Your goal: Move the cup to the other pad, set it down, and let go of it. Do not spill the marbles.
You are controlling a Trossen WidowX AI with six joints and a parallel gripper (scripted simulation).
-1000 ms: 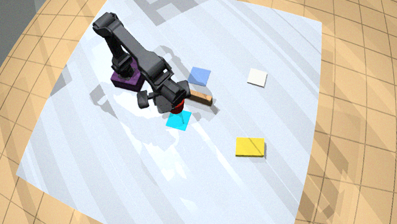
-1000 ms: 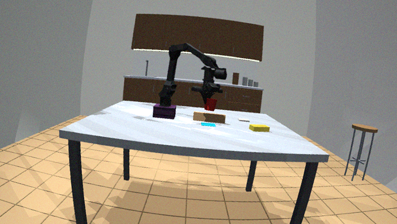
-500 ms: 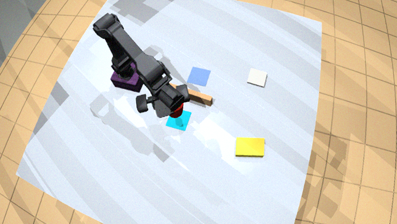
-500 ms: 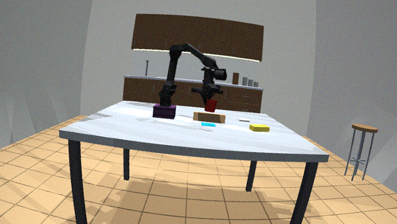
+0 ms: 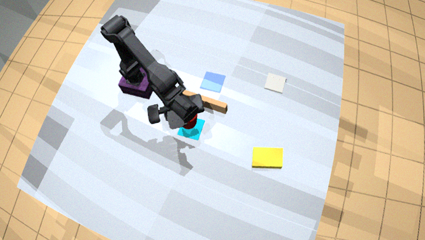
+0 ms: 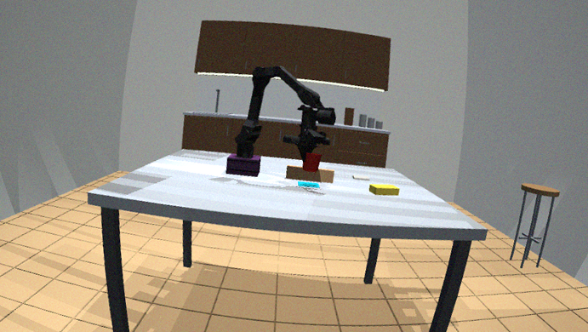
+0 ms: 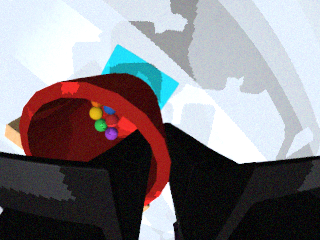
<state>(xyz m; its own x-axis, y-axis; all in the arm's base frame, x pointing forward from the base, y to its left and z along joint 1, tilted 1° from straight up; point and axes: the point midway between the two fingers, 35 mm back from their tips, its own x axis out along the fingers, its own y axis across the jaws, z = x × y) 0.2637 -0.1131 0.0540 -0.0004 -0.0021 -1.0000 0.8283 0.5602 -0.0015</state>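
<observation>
Right now my gripper tip is 100 mm above the cyan pad, 20 mm to the right of it and 20 mm short of it. From my gripper tip the other things lie so: light blue pad 230 mm to the left, 100 mm below, 30 mm ahead; then red cup 30 mm ahead, 20 mm to the left; then wooden bar 130 mm to the left, 80 mm below, 20 mm ahead.
</observation>
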